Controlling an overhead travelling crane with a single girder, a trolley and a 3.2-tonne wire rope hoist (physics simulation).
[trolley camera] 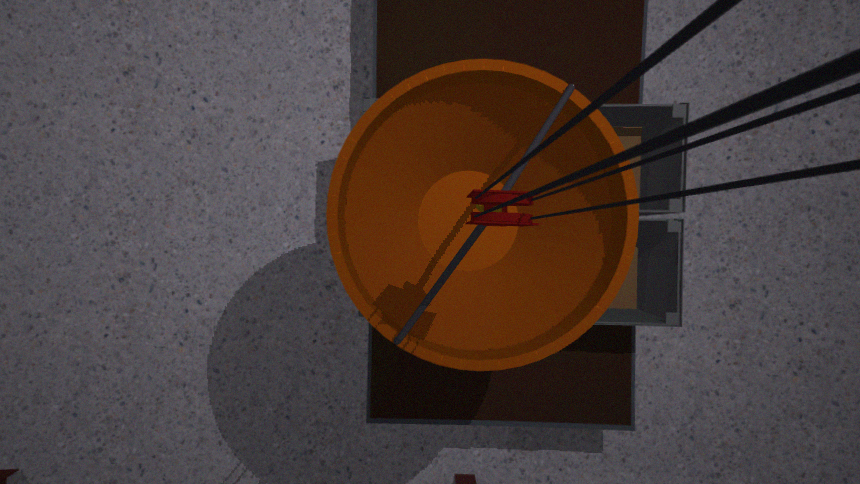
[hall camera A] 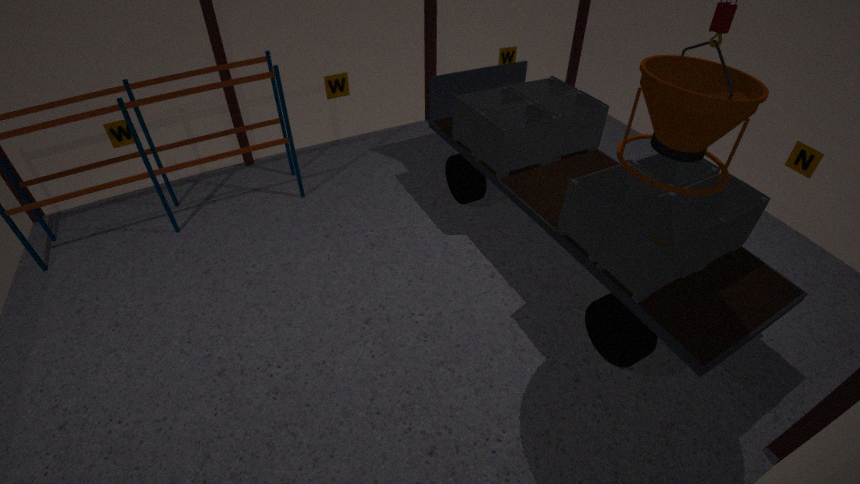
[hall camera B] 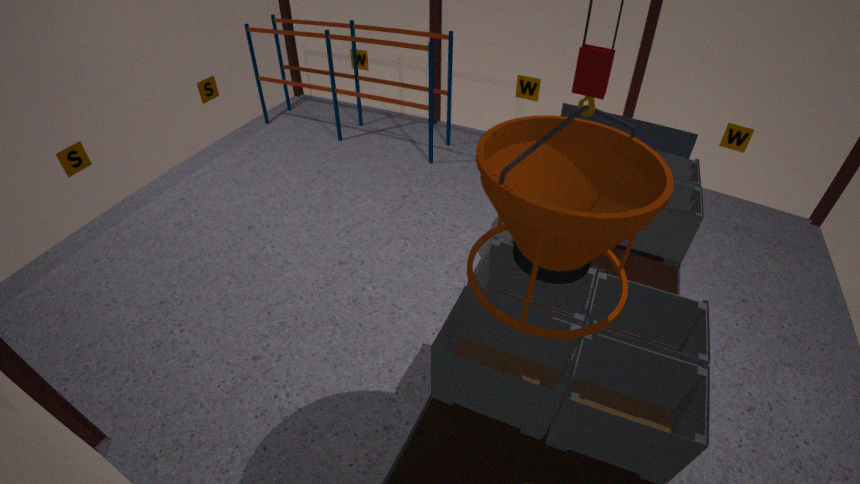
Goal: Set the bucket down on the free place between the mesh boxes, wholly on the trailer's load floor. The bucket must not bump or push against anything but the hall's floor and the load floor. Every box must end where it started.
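Note:
The orange bucket [hall camera A: 683,111] [hall camera B: 571,234] [trolley camera: 541,270] hangs upright by its dark bail from my hook [hall camera A: 715,40] [hall camera B: 586,107] [trolley camera: 494,208], which is shut on the bail. Its base ring is above the near group of mesh boxes [hall camera A: 649,228] [hall camera B: 499,337] [trolley camera: 662,141]; the exact gap is hard to tell. The far group of mesh boxes [hall camera A: 511,141] [hall camera B: 668,225] stands towards the headboard. The free place on the brown load floor [hall camera A: 544,187] [hall camera B: 646,270] [trolley camera: 511,30] lies between the groups, above the bucket's rim in the trolley view. The bucket hides part of the near boxes from above.
The grey headboard [hall camera A: 481,82] [hall camera B: 652,137] closes the trailer's far end, near the W wall. A blue and orange rack [hall camera A: 147,162] [hall camera B: 334,84] stands along the W wall, apart from the trailer. The N wall is beside the trailer. The bucket's shadow falls on the hall floor.

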